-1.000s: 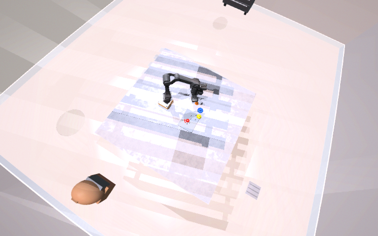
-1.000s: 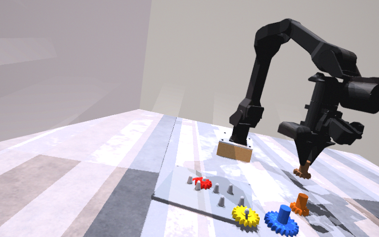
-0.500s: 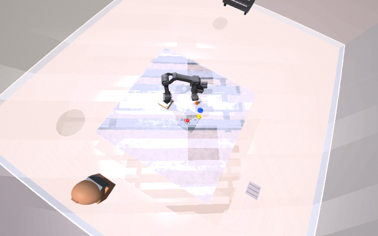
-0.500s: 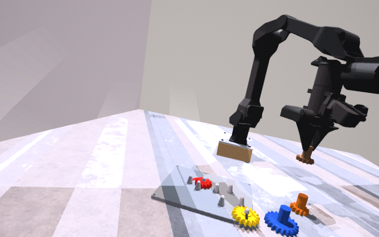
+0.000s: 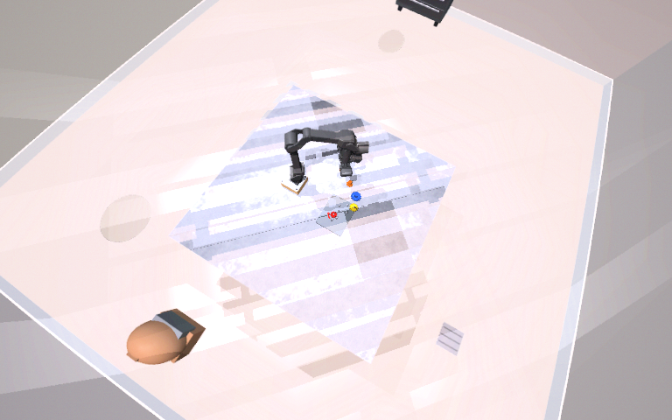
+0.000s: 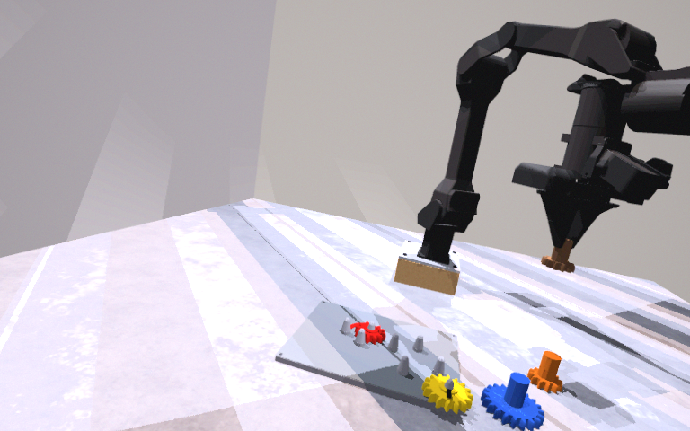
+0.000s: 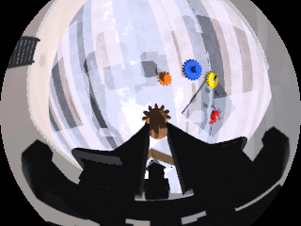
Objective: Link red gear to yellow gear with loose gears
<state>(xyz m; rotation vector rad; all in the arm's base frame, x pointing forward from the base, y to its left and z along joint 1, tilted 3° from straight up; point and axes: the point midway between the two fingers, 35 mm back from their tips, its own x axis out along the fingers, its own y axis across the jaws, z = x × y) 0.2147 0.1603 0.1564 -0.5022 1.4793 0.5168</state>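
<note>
The red gear lies 220 mm to the right of my gripper tip, 150 mm below it and 80 mm ahead of it. Also, from my gripper tip: brown gear: 10 mm below; then blue gear: 150 mm below, 140 mm ahead, 50 mm to the right; then orange gear: 150 mm below, 60 mm ahead.
</note>
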